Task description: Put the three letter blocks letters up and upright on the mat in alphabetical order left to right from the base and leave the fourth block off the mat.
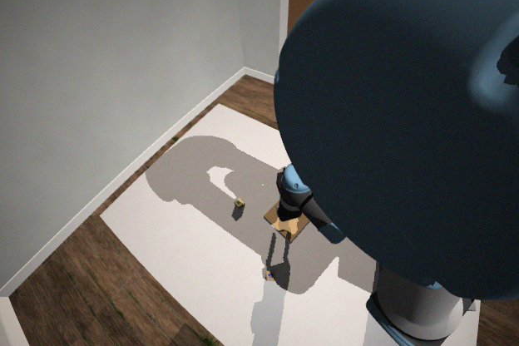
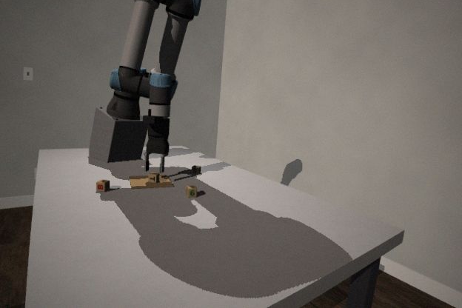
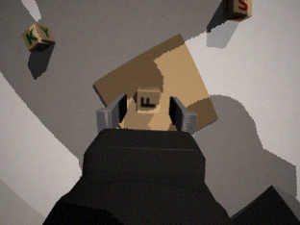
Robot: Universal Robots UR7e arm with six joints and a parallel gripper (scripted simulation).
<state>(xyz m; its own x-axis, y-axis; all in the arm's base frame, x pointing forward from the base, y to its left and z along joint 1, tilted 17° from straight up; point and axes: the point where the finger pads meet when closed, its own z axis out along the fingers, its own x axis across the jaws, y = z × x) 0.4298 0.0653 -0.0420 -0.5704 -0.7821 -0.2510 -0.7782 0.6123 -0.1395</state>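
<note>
Right now the tan mat is 1 cm behind my hand, 1 cm to the right of it and 6 cm below it. Round my hand: block: 4 cm ahead, 17 cm to the right, 4 cm below.
</note>
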